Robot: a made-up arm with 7 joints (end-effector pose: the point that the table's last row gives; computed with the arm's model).
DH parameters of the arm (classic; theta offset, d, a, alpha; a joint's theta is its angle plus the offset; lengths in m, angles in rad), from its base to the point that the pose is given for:
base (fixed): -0.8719 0 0.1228 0
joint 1: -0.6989 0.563 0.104 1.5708
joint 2: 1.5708 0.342 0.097 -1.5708
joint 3: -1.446 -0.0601 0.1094 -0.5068
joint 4: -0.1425 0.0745 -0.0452 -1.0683
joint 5: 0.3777 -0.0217 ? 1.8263
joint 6: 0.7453 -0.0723 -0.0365 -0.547
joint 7: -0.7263 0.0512 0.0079 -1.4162
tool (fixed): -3.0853 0.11 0 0
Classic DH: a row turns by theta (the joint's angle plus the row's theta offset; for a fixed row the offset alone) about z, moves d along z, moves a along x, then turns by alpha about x.
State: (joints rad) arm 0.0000 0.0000 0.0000 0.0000 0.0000 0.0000 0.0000
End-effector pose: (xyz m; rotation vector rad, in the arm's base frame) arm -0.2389 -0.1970 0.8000 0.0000 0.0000 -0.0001
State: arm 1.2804 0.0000 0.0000 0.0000 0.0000 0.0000 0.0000
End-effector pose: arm 0.0867 -0.4281 0.8000 0.0000 0.0000 1.2803
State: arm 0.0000 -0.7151 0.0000 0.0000 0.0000 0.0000 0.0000
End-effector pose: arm -0.2389 -0.3527 0.7426 0.7151 0.0000 -0.0001
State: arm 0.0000 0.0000 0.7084 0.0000 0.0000 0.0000 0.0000
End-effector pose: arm -0.1536 -0.1970 0.7507 0.0000 0.7084 -0.0001
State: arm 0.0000 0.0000 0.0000 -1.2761 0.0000 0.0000 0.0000
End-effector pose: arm -0.4054 -0.2183 0.8595 -0.0771 -1.1157 -0.6146
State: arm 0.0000 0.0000 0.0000 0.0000 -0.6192 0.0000 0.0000
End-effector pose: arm -0.2549 -0.2450 0.8000 0.0000 0.0000 -0.6193
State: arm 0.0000 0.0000 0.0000 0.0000 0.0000 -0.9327 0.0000
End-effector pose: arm -0.3306 -0.2292 0.7893 0.2742 -0.8598 0.2357
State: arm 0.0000 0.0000 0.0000 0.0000 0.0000 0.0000 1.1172
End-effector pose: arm -0.1365 -0.1945 0.7467 0.0621 1.1021 0.1720
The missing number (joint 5, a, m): -0.0413
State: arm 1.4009 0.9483 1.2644 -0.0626 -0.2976 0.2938 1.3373
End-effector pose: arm 0.1873 -0.3853 0.6108 -1.2469 1.4370 -0.7657
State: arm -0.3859 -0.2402 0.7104 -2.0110 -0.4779 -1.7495 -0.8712
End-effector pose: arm -0.3300 -0.1513 0.7378 1.3946 2.3242 -0.0309
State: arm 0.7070 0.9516 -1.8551 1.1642 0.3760 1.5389 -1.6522
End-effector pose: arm -0.1489 -0.3706 0.5014 -1.6033 -1.7376 1.4619
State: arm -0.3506 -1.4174 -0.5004 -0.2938 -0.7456 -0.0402 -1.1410
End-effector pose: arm -0.4110 -0.1670 0.5984 0.5368 -0.7221 -2.4322
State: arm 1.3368 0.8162 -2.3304 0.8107 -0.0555 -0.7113 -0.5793
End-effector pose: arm 0.0926 -0.4539 0.5728 -1.1852 1.7797 -1.5397
